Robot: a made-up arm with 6 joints. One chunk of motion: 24 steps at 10 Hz.
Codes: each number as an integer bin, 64 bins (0 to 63) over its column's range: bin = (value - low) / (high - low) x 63, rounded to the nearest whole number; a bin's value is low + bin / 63 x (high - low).
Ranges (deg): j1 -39..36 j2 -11..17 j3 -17..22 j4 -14..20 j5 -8..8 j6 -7..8
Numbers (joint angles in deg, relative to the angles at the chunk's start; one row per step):
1: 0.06 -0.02 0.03 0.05 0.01 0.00
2: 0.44 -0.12 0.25 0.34 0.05 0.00
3: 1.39 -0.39 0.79 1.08 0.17 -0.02
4: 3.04 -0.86 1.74 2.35 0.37 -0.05
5: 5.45 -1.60 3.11 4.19 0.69 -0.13
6: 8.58 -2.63 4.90 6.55 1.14 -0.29
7: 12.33 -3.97 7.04 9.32 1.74 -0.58
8: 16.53 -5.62 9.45 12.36 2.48 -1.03
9: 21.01 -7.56 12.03 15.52 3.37 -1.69
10: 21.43 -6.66 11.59 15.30 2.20 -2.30
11: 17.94 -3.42 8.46 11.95 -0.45 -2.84
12: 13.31 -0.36 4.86 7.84 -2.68 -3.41
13: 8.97 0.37 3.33 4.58 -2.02 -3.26
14: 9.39 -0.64 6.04 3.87 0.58 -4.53
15: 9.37 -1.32 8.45 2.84 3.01 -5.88
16: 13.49 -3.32 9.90 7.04 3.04 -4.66
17: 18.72 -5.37 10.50 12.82 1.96 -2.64
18: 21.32 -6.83 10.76 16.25 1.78 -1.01
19: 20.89 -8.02 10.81 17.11 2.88 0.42
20: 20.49 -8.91 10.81 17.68 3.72 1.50
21: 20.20 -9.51 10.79 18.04 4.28 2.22
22: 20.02 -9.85 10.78 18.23 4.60 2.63
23: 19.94 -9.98 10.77 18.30 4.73 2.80
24: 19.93 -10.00 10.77 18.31 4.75 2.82
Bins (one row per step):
1: 33 25 28 26 32 29
2: 33 24 28 27 32 29
3: 34 24 29 28 32 29
4: 35 23 30 30 33 29
5: 37 21 32 34 34 29
6: 40 19 35 38 36 28
7: 43 16 39 43 38 27
8: 47 12 43 49 41 25
9: 50 8 47 55 45 22
10: 51 10 46 54 40 20
11: 48 17 41 48 30 17
12: 44 24 35 40 21 15
13: 40 26 33 34 24 16
14: 41 23 37 33 34 10
15: 41 22 41 31 43 5
16: 44 17 43 39 43 10
17: 48 13 44 50 39 18
18: 51 9 45 56 39 25
19: 50 7 45 58 43 31
20: 50 5 45 59 46 36
21: 50 3 45 59 48 39
22: 50 3 45 60 50 40
23: 50 2 45 60 50 41
24: 50 2 45 60 50 41

